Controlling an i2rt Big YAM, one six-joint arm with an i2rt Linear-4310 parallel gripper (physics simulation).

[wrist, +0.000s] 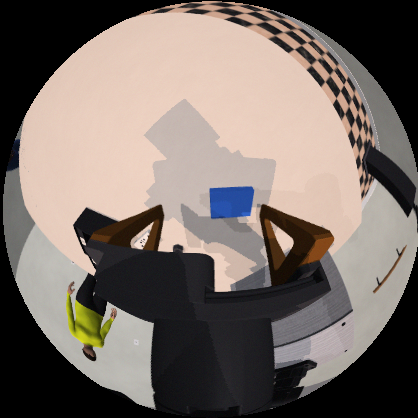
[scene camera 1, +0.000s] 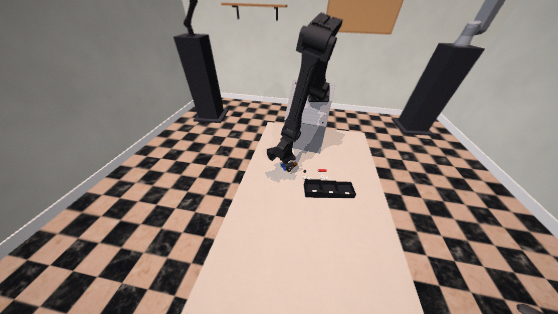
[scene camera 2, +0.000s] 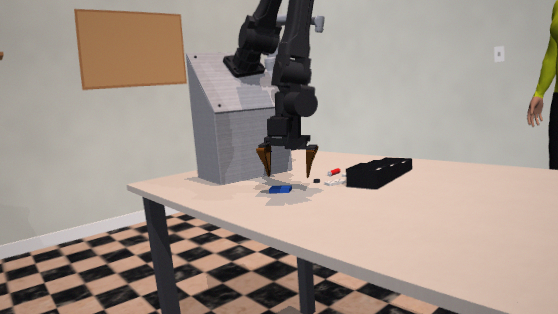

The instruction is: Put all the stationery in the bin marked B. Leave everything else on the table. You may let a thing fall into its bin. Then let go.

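Where they show: gripper, fingertip midpoint: (wrist: 211, 209) (scene camera 1: 285, 165) (scene camera 2: 288, 176); arm's base at its link origin: (scene camera 1: 318, 94) (scene camera 2: 243, 66).
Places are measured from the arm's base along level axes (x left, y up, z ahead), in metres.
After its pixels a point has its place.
Observation:
A flat blue block (scene camera 1: 283, 166) {x -0.180, y -0.332, z 0.286 m} (scene camera 2: 280, 189) {x -0.182, y -0.333, z 0.294 m} (wrist: 231, 202) {x -0.170, y -0.332, z 0.283 m} lies on the table. My gripper (scene camera 1: 288, 167) {x -0.169, y -0.302, z 0.311 m} (scene camera 2: 288, 177) {x -0.169, y -0.302, z 0.311 m} (wrist: 211, 209) {x -0.169, y -0.302, z 0.311 m} is open and empty a little above it; in the wrist view the block is nearer the right finger. A red cylinder with a pale end (scene camera 1: 322, 170) {x 0.051, y -0.331, z 0.298 m} (scene camera 2: 334, 172) {x 0.044, y -0.334, z 0.300 m} and a small dark piece (scene camera 1: 305, 171) {x -0.049, y -0.333, z 0.314 m} (scene camera 2: 316, 181) {x -0.059, y -0.337, z 0.312 m} (wrist: 177, 247) {x -0.060, y -0.334, z 0.310 m} lie between the gripper and the bins. White dotted pieces (scene camera 1: 324, 177) (scene camera 2: 334, 182) {x -0.056, y -0.335, z 0.368 m} (wrist: 142, 241) {x -0.043, y -0.335, z 0.366 m} lie close to the bins. The black three-compartment bin row (scene camera 1: 322, 195) {x 0.029, y -0.324, z 0.484 m} (scene camera 2: 370, 179) {x -0.056, y -0.318, z 0.474 m} has white labels, too small to read.
The grey arm stand (scene camera 1: 308, 110) {x -0.054, y -0.076, z 0.057 m} (scene camera 2: 205, 135) {x -0.178, y -0.202, z 0.002 m} (wrist: 320, 305) {x -0.140, y -0.190, z 0.088 m} is at the back of the table (scene camera 1: 300, 250) {x -0.085, y -0.342, z 0.750 m} (scene camera 2: 425, 240) {x -0.303, y -0.342, z 0.709 m} (wrist: 100, 100) {x -0.228, y -0.342, z 0.490 m}. The black bin walls rise beyond the small pieces. A person (scene camera 2: 547, 65) (wrist: 86, 317) stands away from the table.

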